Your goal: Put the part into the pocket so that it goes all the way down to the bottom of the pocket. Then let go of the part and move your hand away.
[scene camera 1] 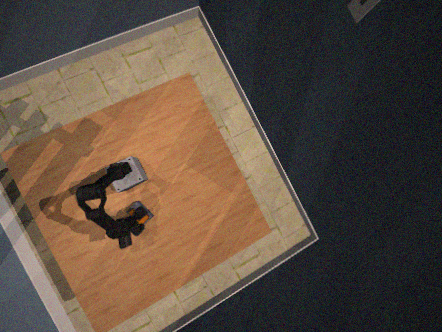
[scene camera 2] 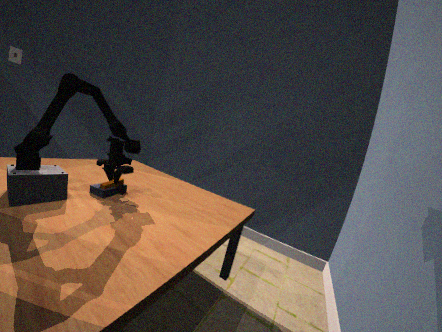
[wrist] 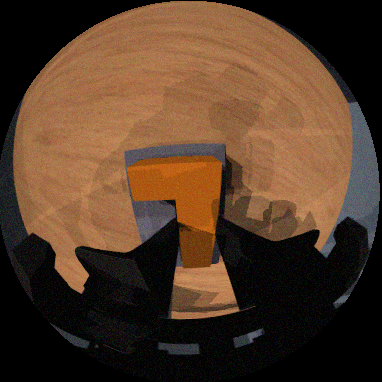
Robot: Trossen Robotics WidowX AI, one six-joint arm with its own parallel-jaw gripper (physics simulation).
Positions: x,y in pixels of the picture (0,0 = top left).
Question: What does my gripper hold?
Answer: An orange L-shaped part.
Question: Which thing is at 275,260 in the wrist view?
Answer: My gripper.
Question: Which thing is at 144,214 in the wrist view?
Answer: A pocket block.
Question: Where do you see an orange L-shaped part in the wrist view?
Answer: At 193,181
